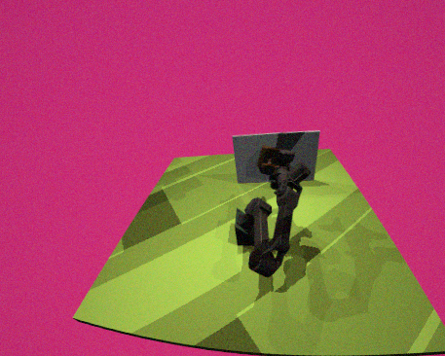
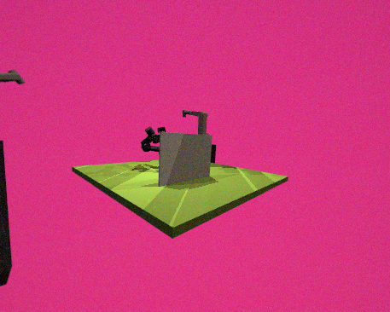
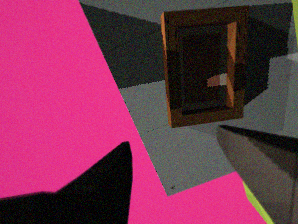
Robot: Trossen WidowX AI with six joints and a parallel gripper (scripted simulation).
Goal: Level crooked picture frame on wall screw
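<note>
Right now my gripper tip is 200 mm short of the picture frame, 90 mm above it and 30 mm to the right of it. From my gripper tip the other things lie so: grey wall panel (210 mm ahead, 110 mm below, 30 mm to the left).
</note>
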